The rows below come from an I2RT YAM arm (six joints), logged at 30 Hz.
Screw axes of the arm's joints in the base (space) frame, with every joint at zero. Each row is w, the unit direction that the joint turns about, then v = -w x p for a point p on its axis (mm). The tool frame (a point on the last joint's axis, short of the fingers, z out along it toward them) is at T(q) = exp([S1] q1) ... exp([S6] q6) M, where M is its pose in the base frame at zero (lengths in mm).
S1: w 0 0 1 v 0 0 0
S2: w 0 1 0 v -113.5 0 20
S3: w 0 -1 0 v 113.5 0 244
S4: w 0 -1 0 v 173.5 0 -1
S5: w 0 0 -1 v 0 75 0
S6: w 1 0 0 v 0 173.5 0
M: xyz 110.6 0 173.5 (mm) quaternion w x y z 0.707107 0 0.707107 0
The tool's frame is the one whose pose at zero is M.
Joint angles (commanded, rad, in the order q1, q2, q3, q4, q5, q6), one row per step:
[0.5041, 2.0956, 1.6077, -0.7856, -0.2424, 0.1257]
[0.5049, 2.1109, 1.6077, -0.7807, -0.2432, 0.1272]
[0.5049, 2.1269, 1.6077, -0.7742, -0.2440, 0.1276]
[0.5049, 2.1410, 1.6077, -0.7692, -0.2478, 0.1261]
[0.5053, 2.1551, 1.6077, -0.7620, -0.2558, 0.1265]
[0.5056, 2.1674, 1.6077, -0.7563, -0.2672, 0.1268]
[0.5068, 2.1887, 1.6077, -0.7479, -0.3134, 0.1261]
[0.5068, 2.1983, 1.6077, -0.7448, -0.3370, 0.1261]
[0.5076, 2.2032, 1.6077, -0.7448, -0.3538, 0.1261]
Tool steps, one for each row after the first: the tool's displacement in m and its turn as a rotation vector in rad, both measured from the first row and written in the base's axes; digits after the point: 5 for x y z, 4 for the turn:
[0.00106, 0.00101, -0.00610, -0.0042, 0.0100, -0.0004]
[0.00239, 0.00177, -0.01247, -0.0080, 0.0188, -0.0005]
[0.00336, 0.00246, -0.01811, -0.0094, 0.0280, 0.0019]
[0.00430, 0.00350, -0.02366, -0.0060, 0.0379, 0.0041]
[0.00494, 0.00445, -0.02850, 0.0005, 0.0491, 0.0072]
[0.00514, 0.00696, -0.03668, 0.0331, 0.0817, 0.0212]
[0.00519, 0.00789, -0.04034, 0.0499, 0.0985, 0.0272]
[0.00479, 0.00872, -0.04219, 0.0618, 0.1106, 0.0322]

